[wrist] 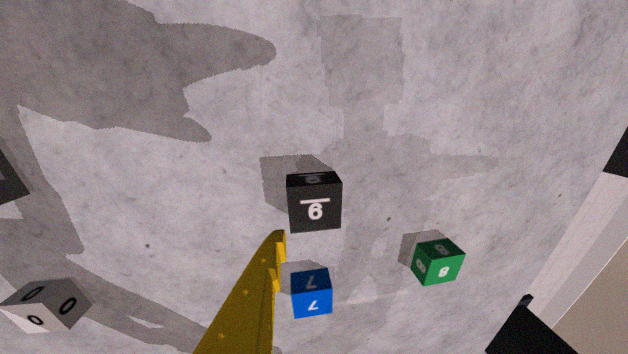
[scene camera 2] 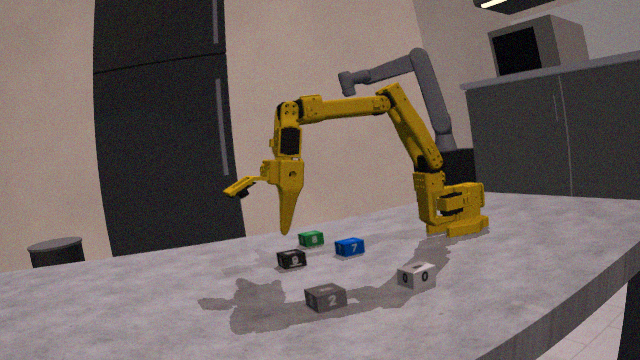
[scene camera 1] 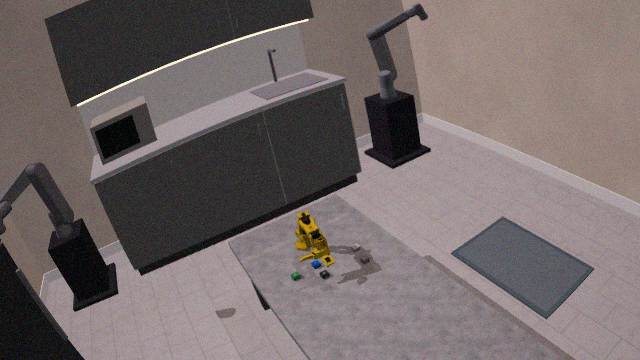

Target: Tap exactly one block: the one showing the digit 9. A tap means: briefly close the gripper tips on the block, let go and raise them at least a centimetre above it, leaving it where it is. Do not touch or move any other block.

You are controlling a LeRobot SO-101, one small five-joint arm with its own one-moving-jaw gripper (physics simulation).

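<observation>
The black block [scene camera 1: 324, 274] [scene camera 2: 291, 259] [wrist: 315, 205] lies flat on the table; it shows an underlined 9, upside down in the wrist view. My gripper [scene camera 1: 315, 260] [scene camera 2: 255, 213] is wide open and empty, raised above the table with its fixed jaw's tip clearly higher than the black block. In the wrist view the notched fixed jaw [wrist: 250, 310] has its tip drawn just below and left of the black block, with a gap between them; the moving jaw is out of the picture.
A blue 7 block [scene camera 1: 316, 264] [scene camera 2: 349, 247] [wrist: 311, 294] lies nearest the black one. A green 8 block [scene camera 1: 295, 276] [scene camera 2: 311, 239] [wrist: 438, 262], a grey 2 block [scene camera 1: 365, 259] [scene camera 2: 326, 298] and a white 0 block [scene camera 1: 356, 247] [scene camera 2: 416, 276] [wrist: 47, 304] lie around.
</observation>
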